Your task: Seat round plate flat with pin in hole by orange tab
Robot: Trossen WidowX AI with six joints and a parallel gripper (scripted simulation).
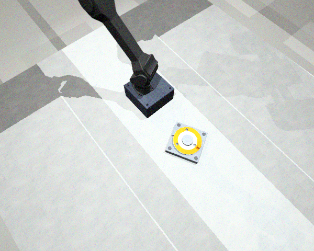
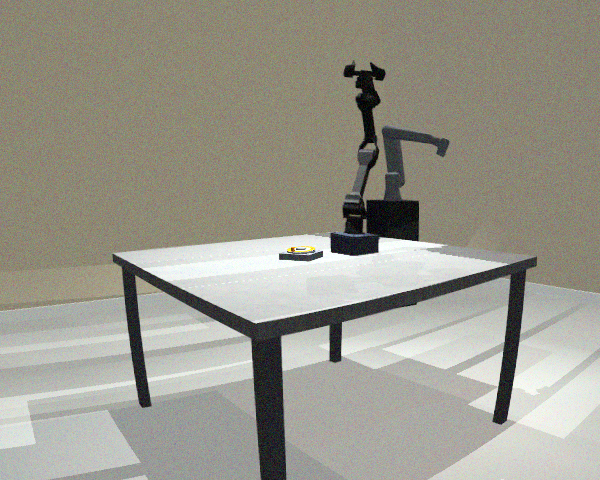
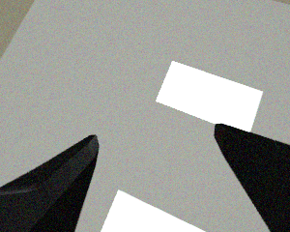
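My gripper tip is now 82 cm above the round plate, 43 cm short of it and 20 cm to the right of it. From my gripper tip the other things lie so: grey square base: 83 cm below, 41 cm ahead, 19 cm to the left.
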